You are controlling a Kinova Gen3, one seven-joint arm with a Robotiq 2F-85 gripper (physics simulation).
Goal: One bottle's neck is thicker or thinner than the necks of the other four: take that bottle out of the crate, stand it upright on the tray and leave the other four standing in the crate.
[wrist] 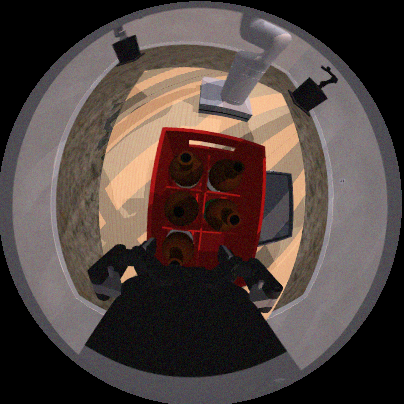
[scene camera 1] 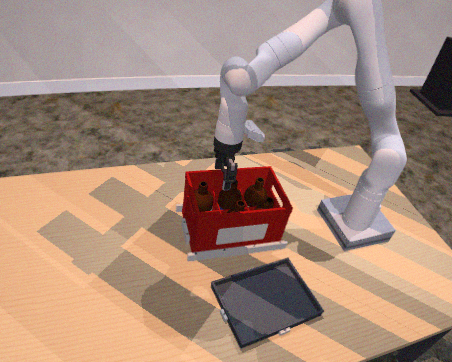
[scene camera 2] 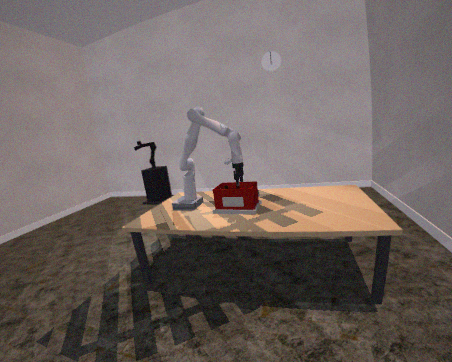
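Seen in the pictures: gripper, fingertip midpoint: [wrist: 186, 248] [scene camera 1: 221, 178] [scene camera 2: 239, 183]; arm's base, link origin: [wrist: 231, 96] [scene camera 1: 355, 220] [scene camera 2: 191, 198].
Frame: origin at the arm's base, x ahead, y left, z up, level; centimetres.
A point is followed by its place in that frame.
Note:
The red crate [scene camera 1: 202, 236] @(z 4.0, x 53.1, y 5.1 cm) [scene camera 2: 251, 200] @(z 3.7, x 55.3, y -13.1 cm) [wrist: 156, 175] @(z 11.6, x 37.1, y -13.6 cm) holds five brown bottles upright. In the wrist view they are an upper left bottle [wrist: 185, 172] @(z 7.2, x 35.0, y -9.6 cm), an upper right bottle [wrist: 222, 176] @(z 7.0, x 34.4, y -2.5 cm), a middle left bottle [wrist: 182, 202] @(z 7.3, x 40.6, y -9.2 cm), a middle right bottle [wrist: 217, 212] @(z 7.0, x 41.4, y -2.3 cm) and a lower left bottle [wrist: 177, 245] @(z 7.0, x 49.1, y -9.0 cm); the lower right compartment is empty. Which neck differs I cannot tell. My gripper [scene camera 1: 228, 186] @(z 14.0, x 46.4, y -7.4 cm) [scene camera 2: 239, 184] @(z 14.0, x 46.4, y -7.4 cm) [wrist: 186, 248] @(z 14.0, x 46.4, y -7.4 cm) is open and empty, pointing down, its fingertips low over the crate's back half; in scene camera 1 they cover the back middle bottle's neck. The dark tray [scene camera 1: 270, 300] @(z -5.0, x 36.0, y 22.1 cm) [wrist: 279, 207] @(z -5.0, x 37.0, y 25.2 cm) is empty.
The crate's four walls stand around the bottles, close to the fingers. Pale strips [scene camera 1: 237, 251] @(z -3.5, x 41.9, y 5.7 cm) run along the crate's foot. The robot's base [scene camera 1: 357, 235] @(z -0.2, x 2.3, y 6.2 cm) [scene camera 2: 186, 203] @(z -0.3, x 1.7, y -10.2 cm) [wrist: 215, 97] @(z -0.1, x 3.4, y -5.9 cm) stands on the table beside the crate. A black pedestal [scene camera 2: 156, 184] stands off the table.

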